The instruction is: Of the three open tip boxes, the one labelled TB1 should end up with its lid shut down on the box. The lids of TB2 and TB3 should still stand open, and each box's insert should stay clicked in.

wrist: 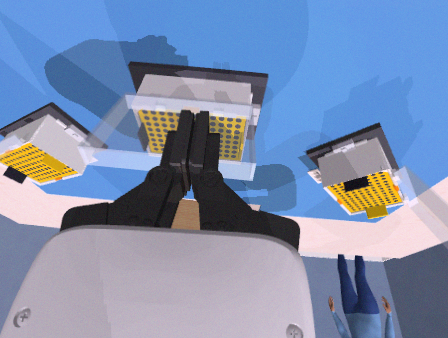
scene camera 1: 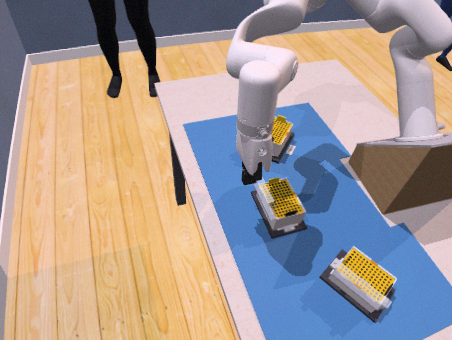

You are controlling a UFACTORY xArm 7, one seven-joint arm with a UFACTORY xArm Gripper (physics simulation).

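Seen in the pictures: gripper, between the fingertips: (wrist: 197, 127) (scene camera 1: 248, 181); arm's base, origin of its link: (scene camera 1: 418, 139).
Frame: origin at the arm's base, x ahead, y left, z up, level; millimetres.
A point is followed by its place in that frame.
Three tip boxes with yellow inserts stand on dark bases: the middle box (scene camera 1: 291, 220) {x 408, y 58, z -135 mm} (wrist: 200, 88) {x 455, y -9, z -146 mm}, the near box (scene camera 1: 356, 291) {x 381, y 289, z -83 mm} (wrist: 56, 134) {x 362, y 211, z -143 mm} and the far box (scene camera 1: 280, 149) {x 318, y -192, z -138 mm} (wrist: 352, 159) {x 359, y -219, z -141 mm}. Their labels cannot be read, so I cannot tell which is TB1. The middle box's clear lid (scene camera 1: 268, 194) {x 483, y 34, z -24 mm} (wrist: 125, 159) {x 486, y 24, z -24 mm} stands tilted up on its hinge side. The far box's clear lid (wrist: 426, 202) {x 399, y -262, z -58 mm} stands open in the wrist view. The near box's lid angle is unclear. My gripper (scene camera 1: 251, 181) {x 508, y -25, z -38 mm} (wrist: 197, 127) {x 508, y -25, z -38 mm} is shut and empty, beside the middle lid's upper part; contact is unclear. The inserts appear seated.
The boxes stand on a blue mat (scene camera 1: 220, 165) {x 511, y -209, z -171 mm} (wrist: 345, 60) {x 484, y -159, z -171 mm} on a pale table (scene camera 1: 200, 100) {x 474, y -549, z -174 mm}. A small white card (scene camera 1: 291, 150) {x 265, y -204, z -169 mm} (wrist: 315, 175) {x 269, y -202, z -169 mm} lies beside the far box. The arm's wooden stand (scene camera 1: 400, 175) {x 119, y 80, z -28 mm} is at the right in the scene view.
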